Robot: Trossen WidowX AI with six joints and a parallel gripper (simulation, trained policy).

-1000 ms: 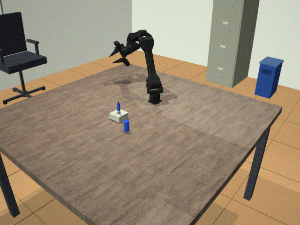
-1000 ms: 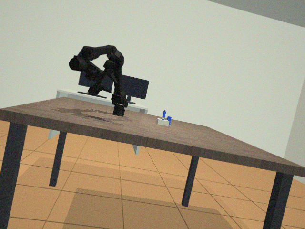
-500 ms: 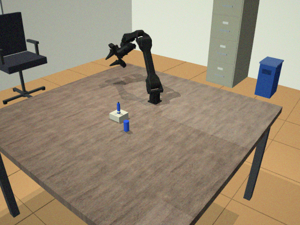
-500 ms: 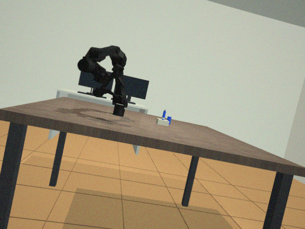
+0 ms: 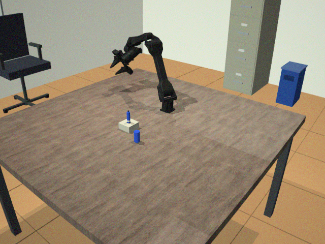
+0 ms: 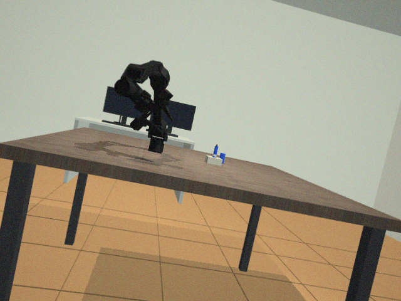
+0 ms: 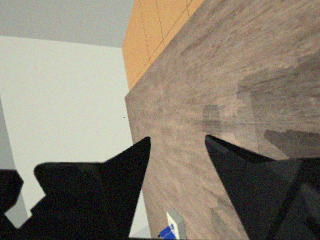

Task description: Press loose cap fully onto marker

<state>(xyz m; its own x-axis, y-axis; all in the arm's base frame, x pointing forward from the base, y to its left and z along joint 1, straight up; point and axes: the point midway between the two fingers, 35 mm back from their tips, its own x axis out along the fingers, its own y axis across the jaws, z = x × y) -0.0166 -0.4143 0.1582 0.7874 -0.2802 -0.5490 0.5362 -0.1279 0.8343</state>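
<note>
The blue cap lies 350 mm ahead of my gripper tip, 520 mm to the left of it and 110 mm below it. Also, from my gripper tip: white holder block 280 mm ahead, 400 mm to the left, 120 mm below.
</note>
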